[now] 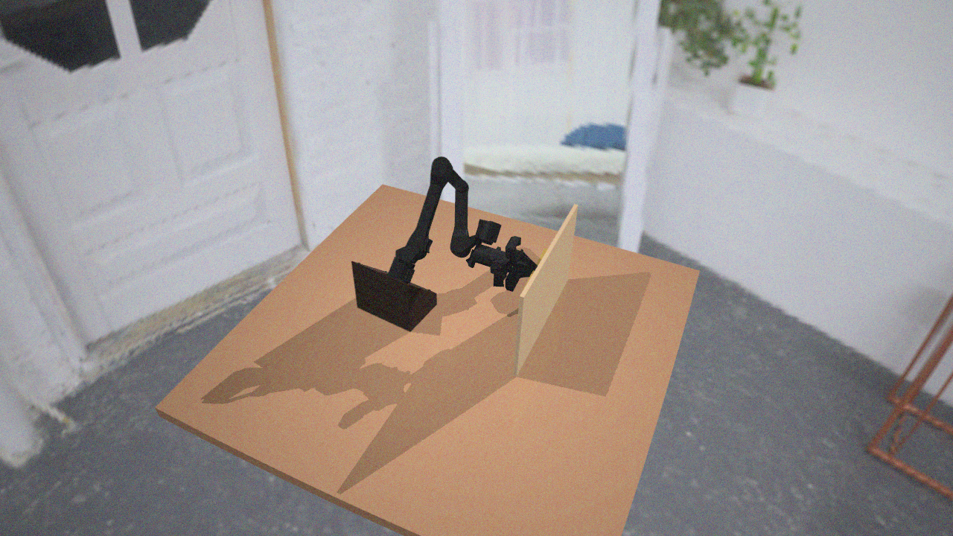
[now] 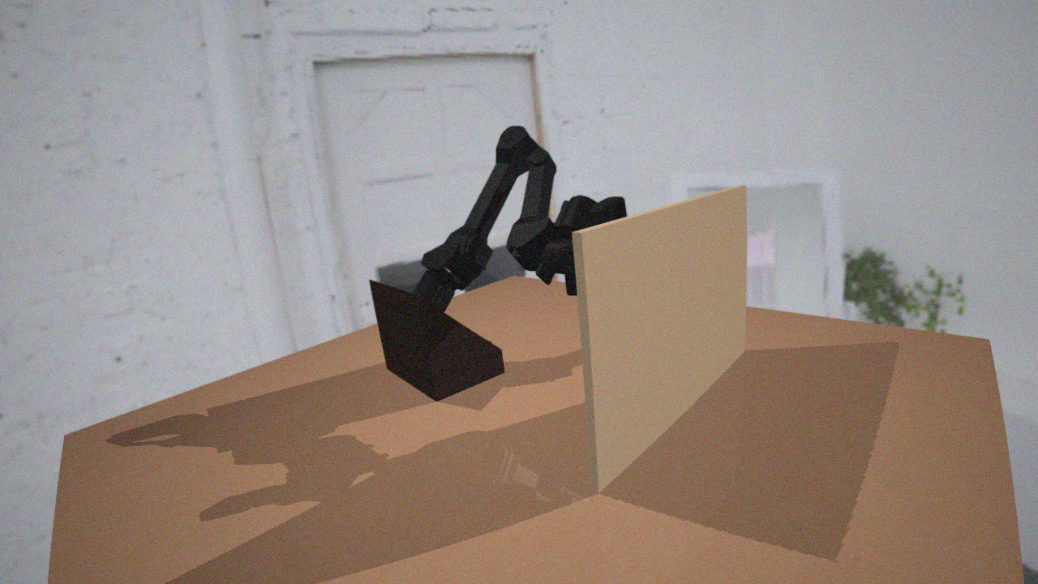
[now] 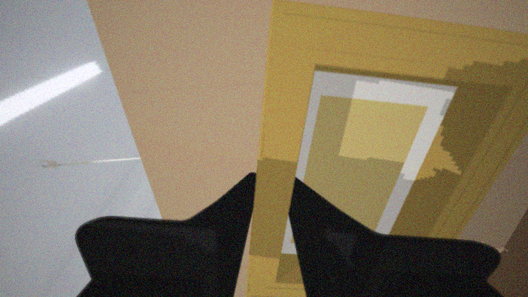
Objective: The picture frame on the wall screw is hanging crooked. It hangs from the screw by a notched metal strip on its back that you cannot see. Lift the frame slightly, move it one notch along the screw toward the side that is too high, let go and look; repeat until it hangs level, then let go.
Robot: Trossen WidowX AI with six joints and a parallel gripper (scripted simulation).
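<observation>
Right now my gripper tip is 1 cm to the right of the picture frame and 5 cm above it. Also, from my gripper tip: tan wall panel: 2 cm ahead, 2 cm to the left, 7 cm below.
</observation>
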